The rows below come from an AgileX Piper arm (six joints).
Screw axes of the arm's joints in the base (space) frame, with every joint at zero. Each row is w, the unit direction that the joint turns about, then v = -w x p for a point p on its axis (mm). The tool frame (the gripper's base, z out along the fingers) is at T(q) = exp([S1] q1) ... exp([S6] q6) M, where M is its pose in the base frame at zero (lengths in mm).
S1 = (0, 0, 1, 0, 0, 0)
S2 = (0, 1, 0, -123, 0, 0)
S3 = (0, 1, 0, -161.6, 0, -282.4)
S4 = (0.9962, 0, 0.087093, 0, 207.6, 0)
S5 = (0, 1, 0, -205.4, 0, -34.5)
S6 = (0.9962, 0, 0.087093, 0, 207.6, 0)
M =
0.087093 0 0.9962 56.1
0 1 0 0
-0.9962 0 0.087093 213.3
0 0 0 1
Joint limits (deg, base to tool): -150..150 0..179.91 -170..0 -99.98..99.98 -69.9..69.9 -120..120
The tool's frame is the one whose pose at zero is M.
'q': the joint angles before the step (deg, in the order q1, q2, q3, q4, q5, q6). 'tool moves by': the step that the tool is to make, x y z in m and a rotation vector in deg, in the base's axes. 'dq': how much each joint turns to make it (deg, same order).
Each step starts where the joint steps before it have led.
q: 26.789 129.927 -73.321 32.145 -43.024 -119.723
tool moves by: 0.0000 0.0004 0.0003 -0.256 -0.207 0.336
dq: -0.003 -0.007 0.011 -0.469 -0.084 0.004
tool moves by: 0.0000 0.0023 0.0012 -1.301 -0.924 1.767
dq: 0.000 0.000 0.005 -2.369 -0.281 0.005
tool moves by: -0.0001 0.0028 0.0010 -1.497 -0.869 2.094
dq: -0.001 0.015 -0.021 -2.712 -0.108 -0.004
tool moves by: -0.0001 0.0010 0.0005 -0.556 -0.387 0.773
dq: -0.002 -0.011 0.011 -1.026 -0.106 0.003
